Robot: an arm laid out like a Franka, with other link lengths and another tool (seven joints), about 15 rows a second.
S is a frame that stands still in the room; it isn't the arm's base.
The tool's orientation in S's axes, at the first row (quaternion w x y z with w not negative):
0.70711 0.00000 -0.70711 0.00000
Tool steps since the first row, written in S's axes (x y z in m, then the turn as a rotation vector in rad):
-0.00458 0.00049 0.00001 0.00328 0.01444 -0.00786
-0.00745 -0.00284 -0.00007 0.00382 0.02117 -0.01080
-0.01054 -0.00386 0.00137 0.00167 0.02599 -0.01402
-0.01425 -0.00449 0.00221 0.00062 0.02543 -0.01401
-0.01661 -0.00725 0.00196 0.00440 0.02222 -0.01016
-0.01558 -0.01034 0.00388 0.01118 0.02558 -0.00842
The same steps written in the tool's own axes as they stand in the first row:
0.00001 0.00049 0.00458 -0.00786 0.01444 -0.00328
-0.00007 -0.00284 0.00745 -0.01080 0.02117 -0.00382
0.00137 -0.00386 0.01054 -0.01402 0.02599 -0.00167
0.00221 -0.00449 0.01425 -0.01401 0.02543 -0.00062
0.00196 -0.00725 0.01661 -0.01016 0.02222 -0.00440
0.00388 -0.01034 0.01558 -0.00842 0.02558 -0.01118

